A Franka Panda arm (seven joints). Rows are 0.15 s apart.
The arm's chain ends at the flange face. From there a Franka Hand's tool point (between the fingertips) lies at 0.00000 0.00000 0.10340 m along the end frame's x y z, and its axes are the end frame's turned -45 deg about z.
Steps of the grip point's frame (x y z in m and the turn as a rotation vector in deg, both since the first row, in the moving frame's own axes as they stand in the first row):
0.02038, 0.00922, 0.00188, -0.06, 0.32, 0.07
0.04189, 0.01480, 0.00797, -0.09, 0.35, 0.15
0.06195, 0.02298, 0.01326, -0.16, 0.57, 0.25
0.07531, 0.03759, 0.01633, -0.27, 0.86, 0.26
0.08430, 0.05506, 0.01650, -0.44, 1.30, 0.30
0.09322, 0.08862, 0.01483, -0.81, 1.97, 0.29
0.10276, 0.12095, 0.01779, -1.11, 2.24, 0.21
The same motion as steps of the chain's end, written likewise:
0.02045, -0.00756, 0.00188, 0.18, 0.27, 0.07
0.03952, -0.01882, 0.00797, 0.18, 0.31, 0.15
0.05912, -0.02703, 0.01327, 0.29, 0.52, 0.25
0.07839, -0.02592, 0.01634, 0.42, 0.80, 0.26
0.09632, -0.01958, 0.01653, 0.61, 1.23, 0.30
0.12503, -0.00178, 0.01490, 0.82, 1.97, 0.29
0.15391, 0.01430, 0.01789, 0.80, 2.37, 0.21

